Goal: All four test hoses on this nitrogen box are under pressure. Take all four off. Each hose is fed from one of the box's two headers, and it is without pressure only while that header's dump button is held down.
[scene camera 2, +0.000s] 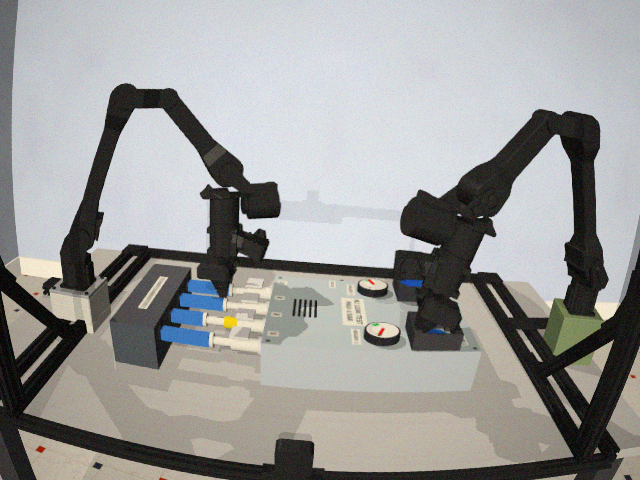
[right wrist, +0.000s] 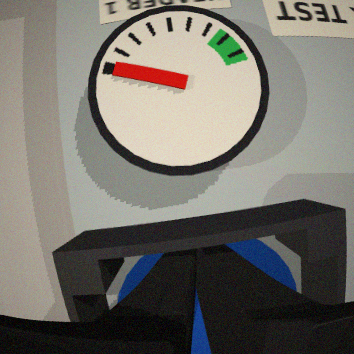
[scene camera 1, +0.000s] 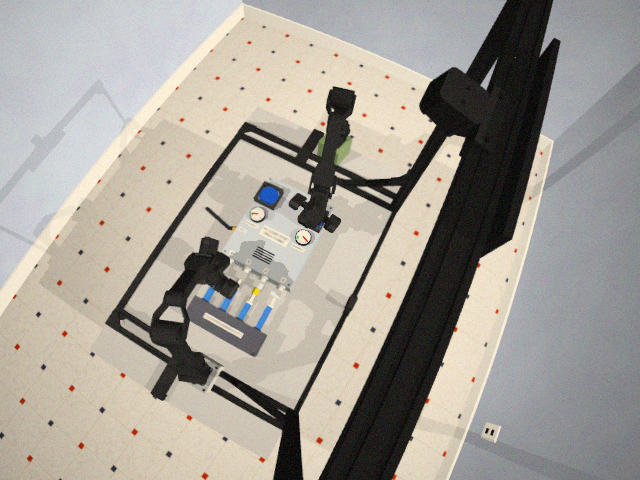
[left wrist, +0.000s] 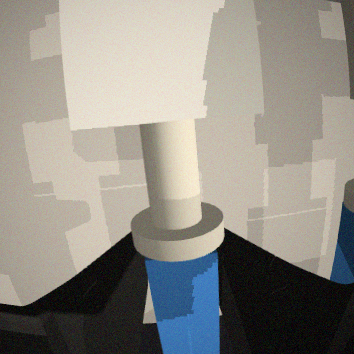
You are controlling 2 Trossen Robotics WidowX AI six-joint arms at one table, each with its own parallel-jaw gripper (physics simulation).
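Where they show: left gripper, fingertip midpoint: (scene camera 2: 225, 297) (scene camera 1: 217, 282); right gripper, fingertip midpoint: (right wrist: 192, 241); left arm's base at its link origin: (scene camera 2: 78, 283) (scene camera 1: 199, 372); right arm's base at its link origin: (scene camera 2: 578, 309).
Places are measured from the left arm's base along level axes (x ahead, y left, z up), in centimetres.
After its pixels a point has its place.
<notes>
Four blue test hoses run from the grey nitrogen box (scene camera 1: 282, 267) {x 44.5, y -6.4, z 0.0 cm} (scene camera 2: 366, 369) {x 55.4, y -12.2, z -3.4 cm} to a dark block (scene camera 1: 223, 329) {x 16.0, y 0.4, z 0.1 cm} (scene camera 2: 134, 329) {x 18.0, y -12.7, z -0.7 cm}. My left gripper (scene camera 1: 221, 286) {x 29.1, y 12.0, z -4.2 cm} (scene camera 2: 219, 286) {x 29.1, y 12.0, z -4.2 cm} (left wrist: 176, 238) {x 29.1, y 12.0, z -4.2 cm} is shut on the blue hose (scene camera 1: 209, 294) {x 23.9, y 11.4, z -1.5 cm} (scene camera 2: 201, 287) {x 24.5, y 10.9, z -2.1 cm} (left wrist: 187, 319) {x 27.7, y 11.9, z -1.5 cm} that lies farthest back in scene camera 2, just behind its white collar (left wrist: 177, 235) {x 30.7, y 12.0, z -1.4 cm}. My right gripper (scene camera 1: 318, 224) {x 62.8, y -7.8, z 0.2 cm} (scene camera 2: 434, 330) (right wrist: 192, 241) {x 62.8, y -7.8, z 0.2 cm} is shut with nothing in it and rests on the blue dump button (right wrist: 268, 261) {x 64.0, y -5.1, z 0.2 cm} inside a dark guard (right wrist: 197, 226) {x 62.0, y -7.6, z 1.9 cm}. The header 1 gauge (scene camera 1: 303, 237) {x 57.4, y -7.8, z 1.7 cm} (scene camera 2: 382, 332) {x 57.4, y -8.7, z 1.6 cm} (right wrist: 175, 116) {x 58.7, y -7.9, z 1.5 cm} has its red needle at the low end.
The other blue dump button (scene camera 1: 269, 196) {x 65.5, y 11.1, z 1.7 cm} and its gauge (scene camera 1: 257, 214) {x 57.1, y 11.2, z 1.5 cm} (scene camera 2: 372, 287) {x 57.0, y 9.7, z 1.5 cm} sit beside it. One hose carries a yellow band (scene camera 1: 255, 291) {x 32.7, y -2.2, z -1.5 cm} (scene camera 2: 230, 322) {x 32.8, y -2.9, z -1.9 cm}. A black frame (scene camera 1: 177, 222) {x 41.5, y 39.4, z -6.1 cm} rings the work area. A green block (scene camera 1: 342, 150) {x 97.1, y -3.8, z 2.2 cm} (scene camera 2: 553, 326) {x 95.4, y 1.7, z -2.0 cm} stands near the right arm's base.
</notes>
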